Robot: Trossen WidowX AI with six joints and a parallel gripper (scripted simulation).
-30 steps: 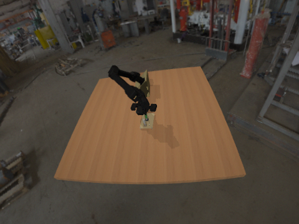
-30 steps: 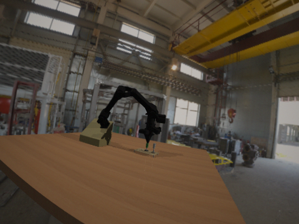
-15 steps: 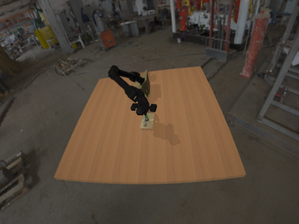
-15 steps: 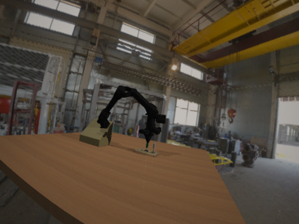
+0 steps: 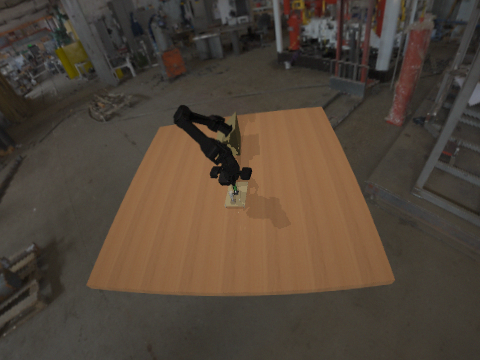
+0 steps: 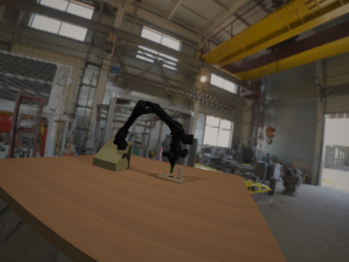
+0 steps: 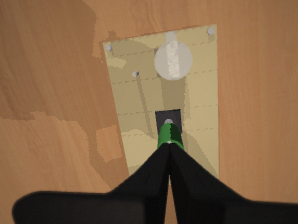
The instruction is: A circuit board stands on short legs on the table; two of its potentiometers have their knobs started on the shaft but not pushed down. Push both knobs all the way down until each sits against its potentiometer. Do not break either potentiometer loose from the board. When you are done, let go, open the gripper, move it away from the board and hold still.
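My gripper tip is 5 cm short of the grey knob and 2 cm to the left of it.
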